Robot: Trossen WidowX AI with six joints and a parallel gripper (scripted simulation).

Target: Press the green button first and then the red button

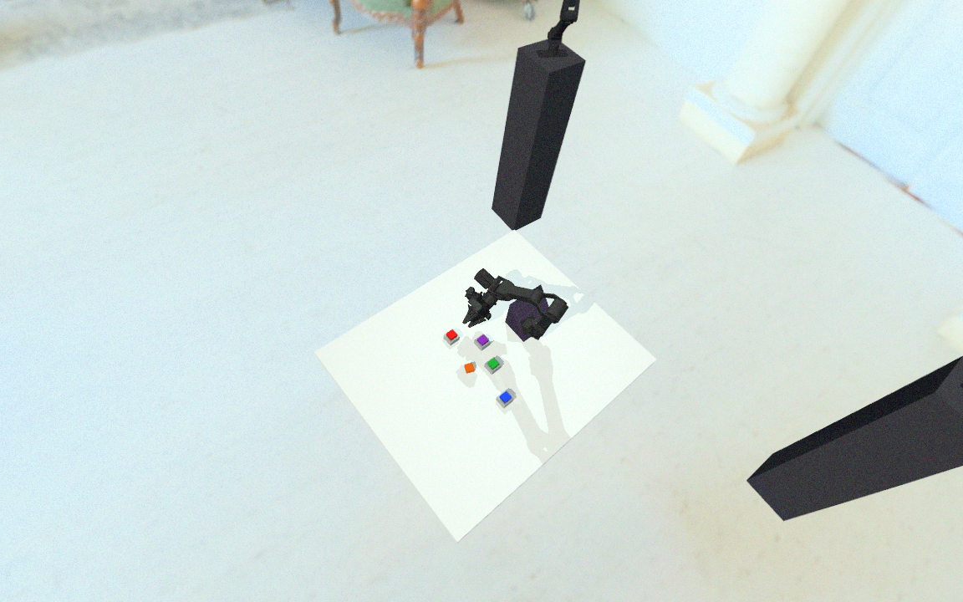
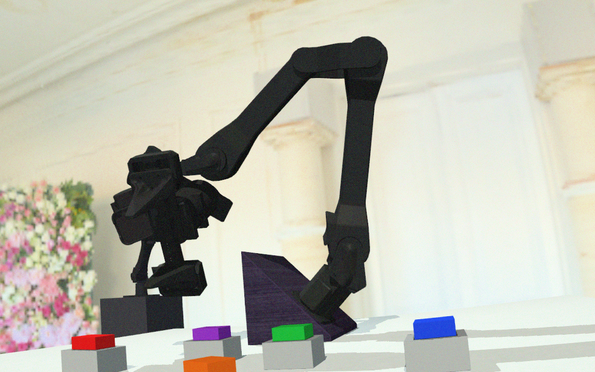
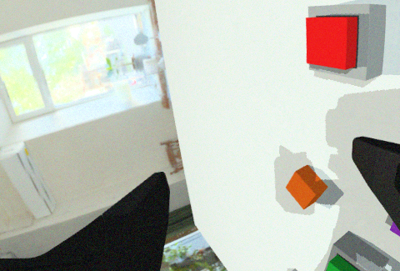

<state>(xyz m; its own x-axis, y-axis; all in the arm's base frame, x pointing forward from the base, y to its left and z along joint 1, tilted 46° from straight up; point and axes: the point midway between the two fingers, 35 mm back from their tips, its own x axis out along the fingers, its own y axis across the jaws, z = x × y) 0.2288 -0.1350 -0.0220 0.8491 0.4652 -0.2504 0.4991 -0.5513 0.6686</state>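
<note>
My gripper tip is now 30 mm past the green button, 160 mm to the right of it and 90 mm above it. Also, from my gripper tip: orange block (60 mm ahead, 120 mm to the left, 110 mm below); then red button (40 mm ahead, 40 mm to the right, 90 mm below); then purple button (60 mm behind, 50 mm to the left, 90 mm below).
</note>
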